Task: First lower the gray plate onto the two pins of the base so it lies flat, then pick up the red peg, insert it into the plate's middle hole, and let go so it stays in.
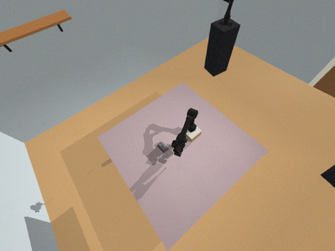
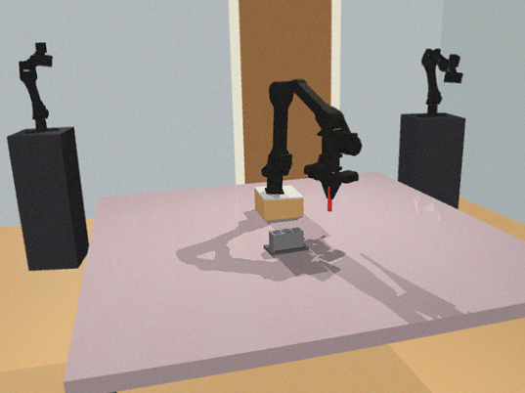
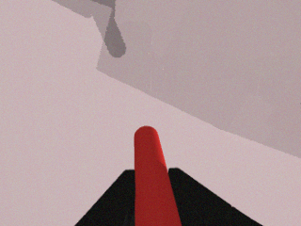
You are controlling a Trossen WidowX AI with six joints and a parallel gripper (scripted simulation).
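Now: gripper tip 160 mm to the left of the gray plate, 130 mm short of it and 70 mm above it. The rest, counted from my gripper tip: dark base: 160 mm to the right, 130 mm ahead, 100 mm below; red peg: right at my gripper tip.
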